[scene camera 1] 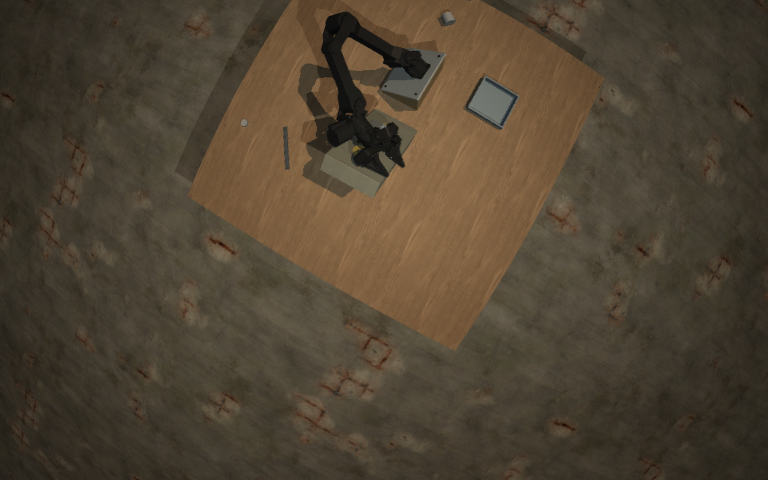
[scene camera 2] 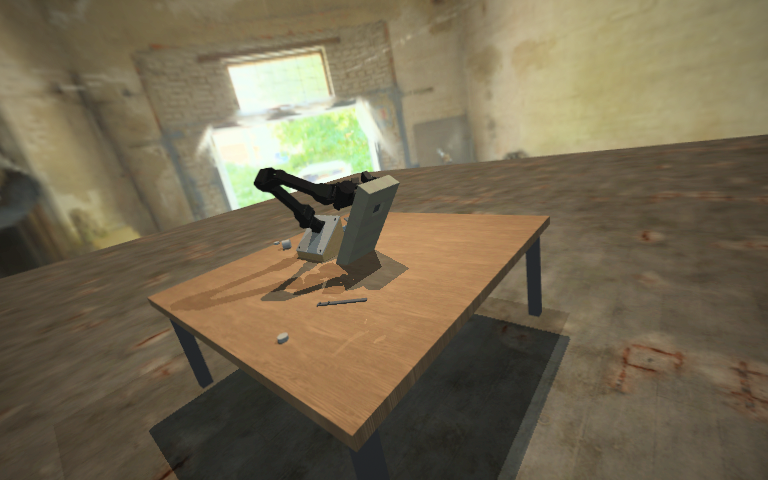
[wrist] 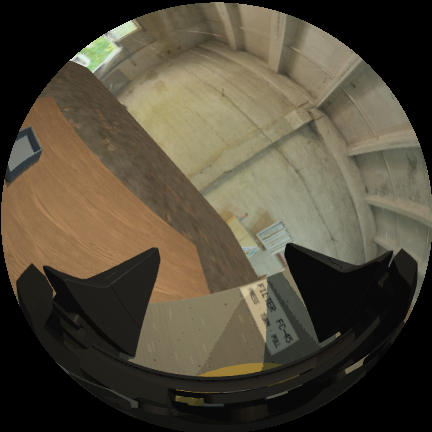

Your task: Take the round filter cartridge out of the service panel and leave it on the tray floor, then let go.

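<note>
The grey-green service panel (scene camera 1: 351, 174) (scene camera 2: 362, 226) (wrist: 185, 325) stands tilted on the table. A yellow ring (scene camera 1: 356, 150) (wrist: 240, 371) on its face shows in part at the bottom of the wrist view; the round filter cartridge is hidden there by the gripper body. My gripper (scene camera 1: 395, 169) (wrist: 223, 253) is open and empty, with its fingers spread over the upper part of the panel face, near the FILTER FC-45 label (wrist: 270, 320). In scene camera 2 the panel mostly hides the gripper. The tray (scene camera 1: 492, 101) (wrist: 20, 150) lies on the table, apart from the panel, and holds nothing.
The arm's sloped grey base block (scene camera 1: 402, 87) (scene camera 2: 328, 243) stands beside the panel. A thin dark rod (scene camera 1: 286, 148) (scene camera 2: 342, 302) and a small white disc (scene camera 1: 244, 122) (scene camera 2: 282, 337) lie behind the panel. A short grey cylinder (scene camera 1: 448, 18) (scene camera 2: 286, 244) lies beyond the base block.
</note>
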